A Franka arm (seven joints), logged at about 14 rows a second.
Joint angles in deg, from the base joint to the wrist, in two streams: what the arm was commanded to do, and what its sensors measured. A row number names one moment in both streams.
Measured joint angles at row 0:
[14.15 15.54 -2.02 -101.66 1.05 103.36 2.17]
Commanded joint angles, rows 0 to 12:
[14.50 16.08 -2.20 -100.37 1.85 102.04 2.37]
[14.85 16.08 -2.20 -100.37 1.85 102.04 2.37]
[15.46 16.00 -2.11 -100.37 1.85 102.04 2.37]
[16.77 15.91 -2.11 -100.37 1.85 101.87 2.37]
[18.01 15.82 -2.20 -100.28 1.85 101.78 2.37]
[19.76 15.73 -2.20 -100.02 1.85 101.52 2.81]
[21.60 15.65 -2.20 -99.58 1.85 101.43 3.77]
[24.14 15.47 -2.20 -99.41 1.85 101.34 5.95]
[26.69 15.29 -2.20 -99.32 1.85 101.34 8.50]
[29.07 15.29 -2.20 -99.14 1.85 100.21 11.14]
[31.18 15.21 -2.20 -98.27 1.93 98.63 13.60]
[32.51 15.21 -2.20 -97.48 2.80 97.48 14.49]
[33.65 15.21 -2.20 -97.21 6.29 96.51 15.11]
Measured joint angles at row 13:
[31.73 15.37 -1.57 -98.95 2.69 99.48 13.54]
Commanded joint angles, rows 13 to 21:
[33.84 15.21 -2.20 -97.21 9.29 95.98 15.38]
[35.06 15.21 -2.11 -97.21 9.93 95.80 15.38]
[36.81 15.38 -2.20 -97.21 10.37 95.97 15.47]
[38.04 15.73 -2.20 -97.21 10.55 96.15 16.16]
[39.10 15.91 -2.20 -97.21 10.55 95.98 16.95]
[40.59 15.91 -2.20 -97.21 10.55 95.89 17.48]
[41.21 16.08 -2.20 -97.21 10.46 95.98 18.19]
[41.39 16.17 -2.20 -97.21 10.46 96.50 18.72]
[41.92 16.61 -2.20 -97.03 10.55 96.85 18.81]
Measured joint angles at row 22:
[40.92 15.82 -1.54 -97.98 9.80 97.03 17.94]
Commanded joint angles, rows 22 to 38:
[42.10 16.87 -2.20 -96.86 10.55 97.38 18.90]
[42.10 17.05 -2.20 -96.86 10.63 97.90 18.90]
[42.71 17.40 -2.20 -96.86 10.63 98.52 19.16]
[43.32 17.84 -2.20 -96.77 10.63 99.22 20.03]
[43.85 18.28 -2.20 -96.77 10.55 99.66 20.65]
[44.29 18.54 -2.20 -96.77 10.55 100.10 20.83]
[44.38 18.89 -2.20 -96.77 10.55 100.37 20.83]
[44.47 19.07 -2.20 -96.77 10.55 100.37 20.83]
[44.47 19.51 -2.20 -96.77 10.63 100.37 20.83]
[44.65 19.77 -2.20 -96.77 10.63 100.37 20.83]
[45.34 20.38 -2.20 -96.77 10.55 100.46 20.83]
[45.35 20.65 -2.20 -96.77 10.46 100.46 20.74]
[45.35 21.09 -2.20 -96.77 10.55 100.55 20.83]
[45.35 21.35 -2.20 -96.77 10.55 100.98 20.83]
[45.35 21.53 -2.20 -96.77 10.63 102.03 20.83]
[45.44 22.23 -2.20 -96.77 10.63 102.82 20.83]
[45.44 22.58 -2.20 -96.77 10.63 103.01 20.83]
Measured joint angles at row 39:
[44.62 21.26 -1.57 -97.94 9.85 102.48 20.14]
